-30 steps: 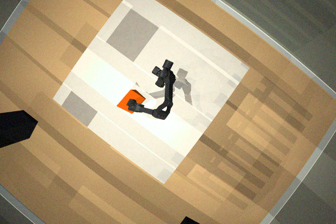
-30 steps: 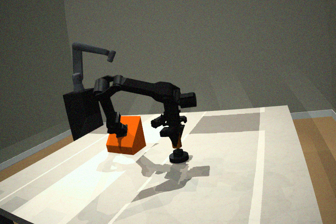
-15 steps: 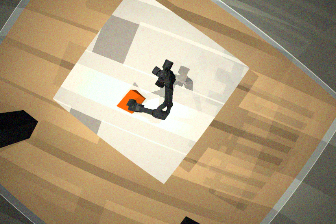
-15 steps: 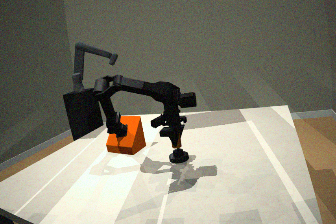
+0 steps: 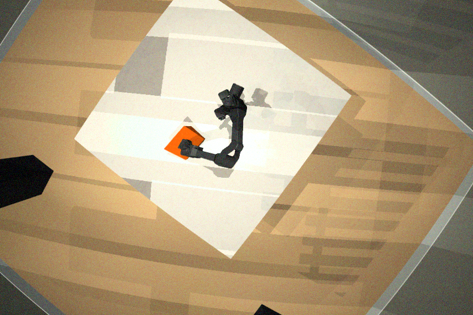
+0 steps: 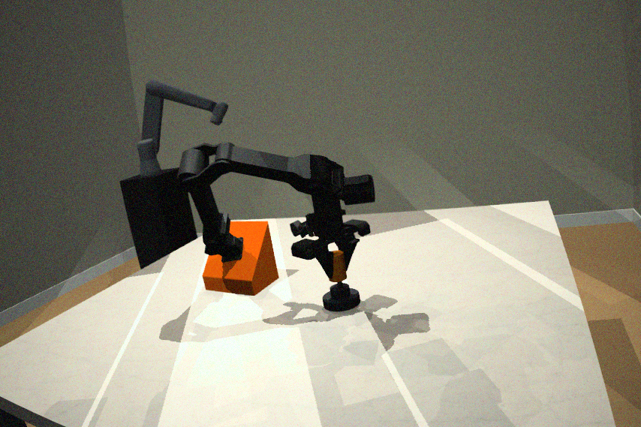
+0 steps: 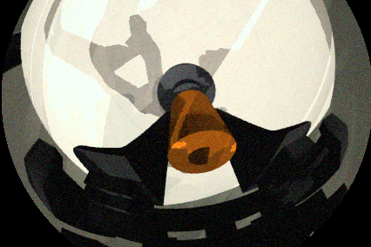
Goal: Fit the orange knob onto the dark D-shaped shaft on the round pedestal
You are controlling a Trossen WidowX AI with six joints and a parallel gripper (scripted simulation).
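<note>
The orange knob lies 20 mm above my gripper tip. From my gripper tip the other things lie so: round dark pedestal: 40 mm below.
</note>
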